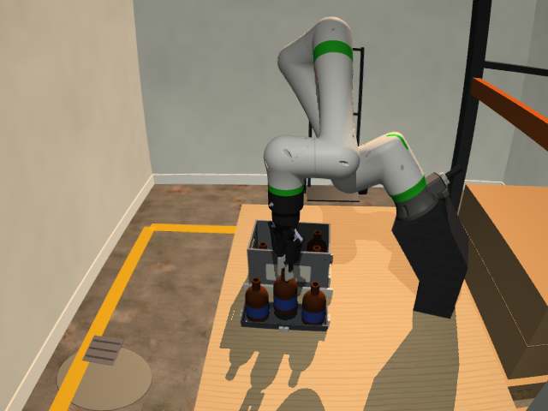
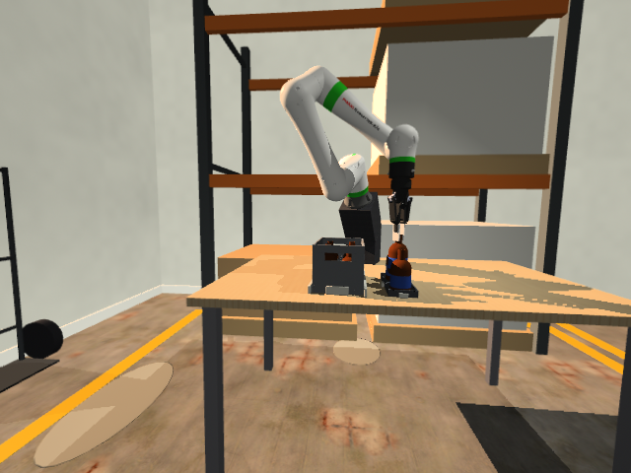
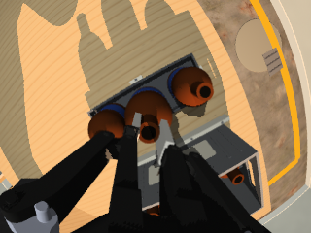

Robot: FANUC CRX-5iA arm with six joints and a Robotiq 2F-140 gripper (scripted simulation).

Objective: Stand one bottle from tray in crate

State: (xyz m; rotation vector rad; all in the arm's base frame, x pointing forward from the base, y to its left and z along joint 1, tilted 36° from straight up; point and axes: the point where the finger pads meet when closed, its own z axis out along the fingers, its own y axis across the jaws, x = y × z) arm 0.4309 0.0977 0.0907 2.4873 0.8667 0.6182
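My hand is 90 mm above the glass bottle. From my hand the other things lie so: tray 200 mm below; grey crate 50 mm behind, 220 mm to the right, 130 mm below.
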